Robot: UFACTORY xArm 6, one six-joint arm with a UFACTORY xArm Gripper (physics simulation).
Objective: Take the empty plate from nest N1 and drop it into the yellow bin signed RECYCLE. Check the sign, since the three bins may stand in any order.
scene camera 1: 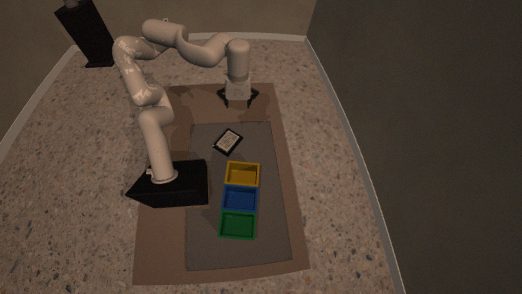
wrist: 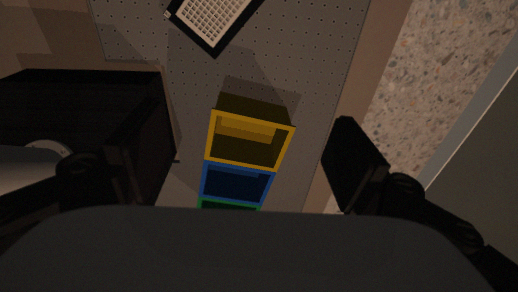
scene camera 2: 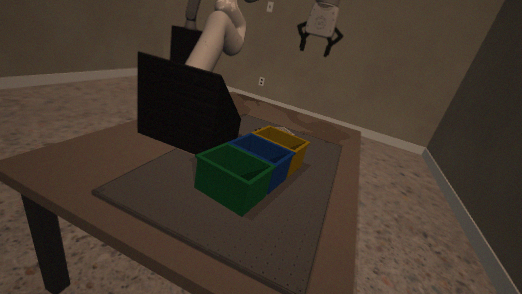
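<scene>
A pale plate with a grid of wells [scene camera 1: 228,141] [wrist: 212,20] sits in a black nest, turned at an angle; its near corner shows in the wrist view and its top edge peeps over the bins in scene camera 2. The nest's label cannot be read. The yellow bin [scene camera 1: 242,176] [scene camera 2: 298,161] [wrist: 245,131] is the nearest of three bins to the plate and looks empty. No readable sign shows on it. My gripper [scene camera 1: 238,106] [scene camera 2: 314,53] [wrist: 250,131] is open and empty, high above the table's far end, beyond the plate and apart from it.
A blue bin [scene camera 1: 240,199] [scene camera 2: 280,176] [wrist: 237,183] touches the yellow one, and a green bin [scene camera 1: 237,225] [scene camera 2: 227,184] [wrist: 230,204] follows in the row. They stand on a grey perforated board [scene camera 1: 270,240] [scene camera 2: 200,220] [wrist: 320,50]. The arm's black pedestal [scene camera 1: 192,185] [scene camera 2: 182,100] stands beside them.
</scene>
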